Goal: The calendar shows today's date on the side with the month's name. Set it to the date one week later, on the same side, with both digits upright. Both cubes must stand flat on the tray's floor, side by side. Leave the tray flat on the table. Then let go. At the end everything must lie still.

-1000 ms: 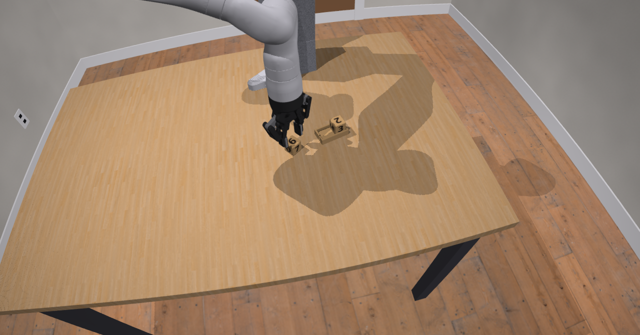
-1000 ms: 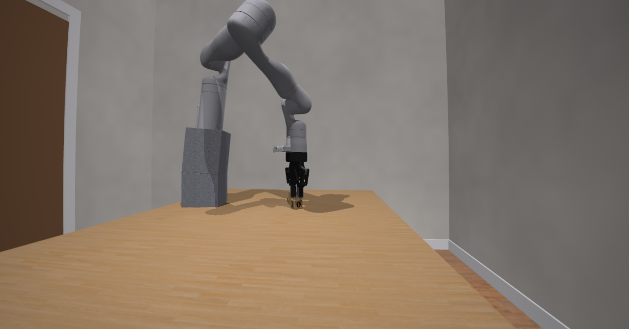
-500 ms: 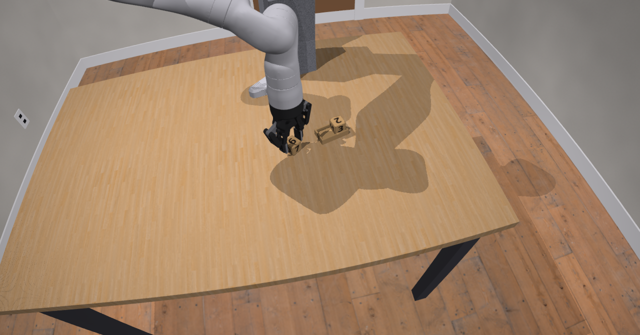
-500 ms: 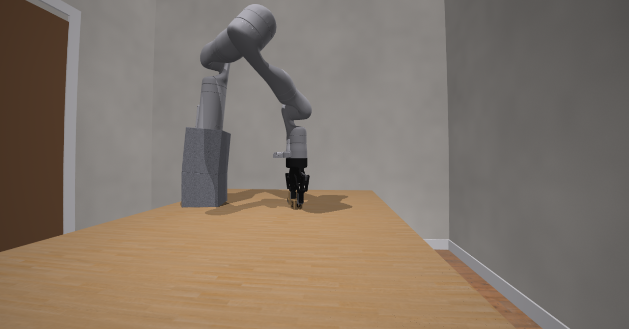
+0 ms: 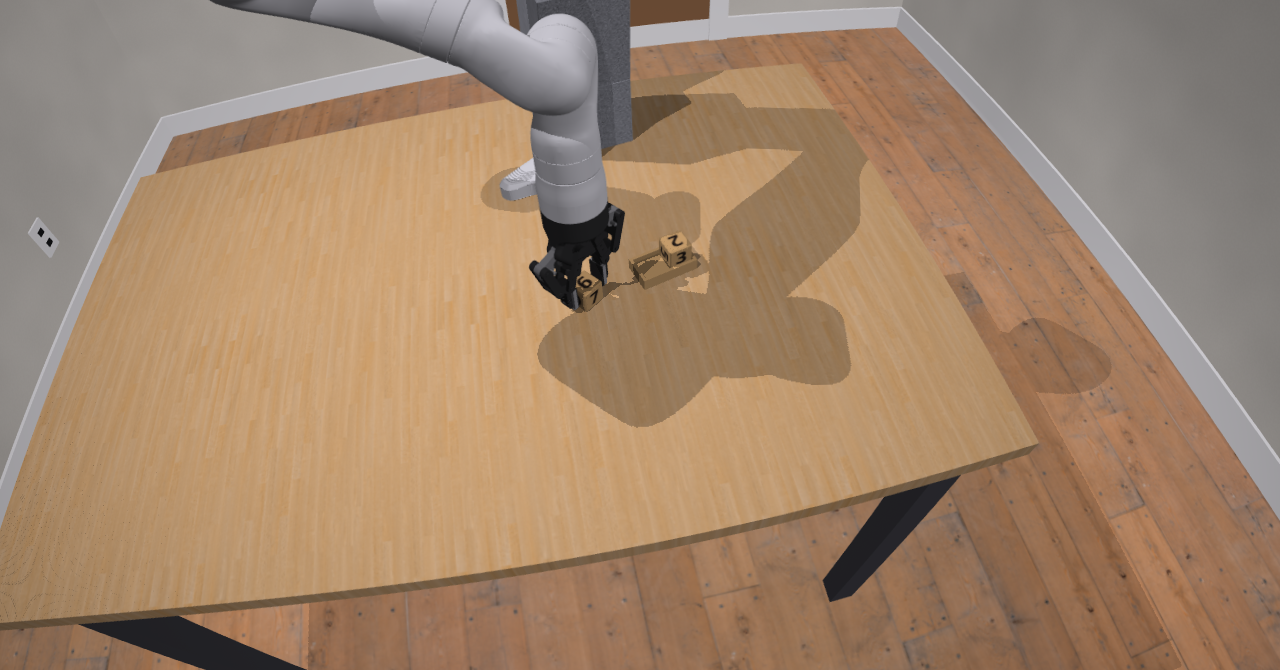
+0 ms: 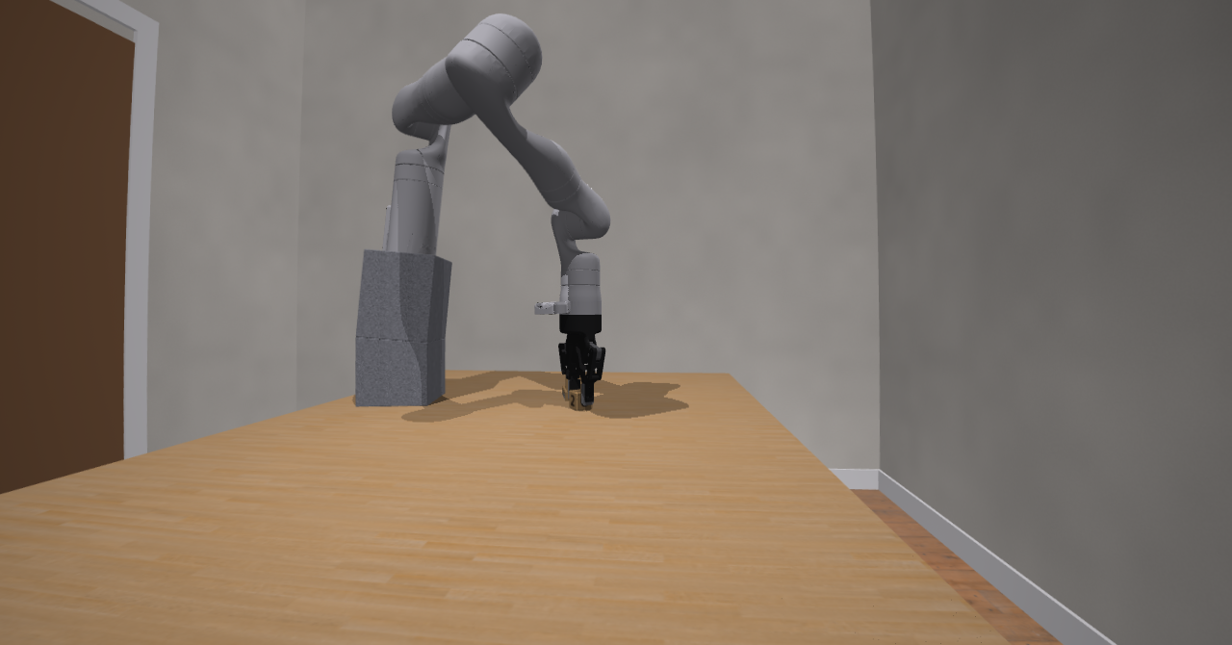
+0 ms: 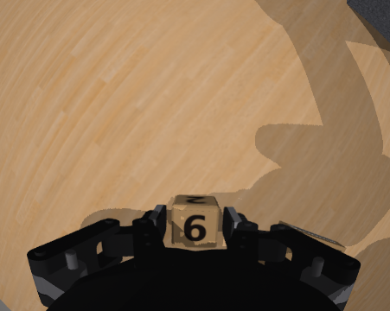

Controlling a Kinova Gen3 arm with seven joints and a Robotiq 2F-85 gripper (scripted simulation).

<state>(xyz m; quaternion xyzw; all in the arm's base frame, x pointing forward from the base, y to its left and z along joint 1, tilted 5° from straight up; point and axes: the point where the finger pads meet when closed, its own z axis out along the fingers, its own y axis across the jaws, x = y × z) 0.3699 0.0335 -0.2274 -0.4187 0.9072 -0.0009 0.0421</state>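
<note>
Now: hand 10 cm to the right of the wooden tray, 5 cm past it and 2 cm above it.
</note>
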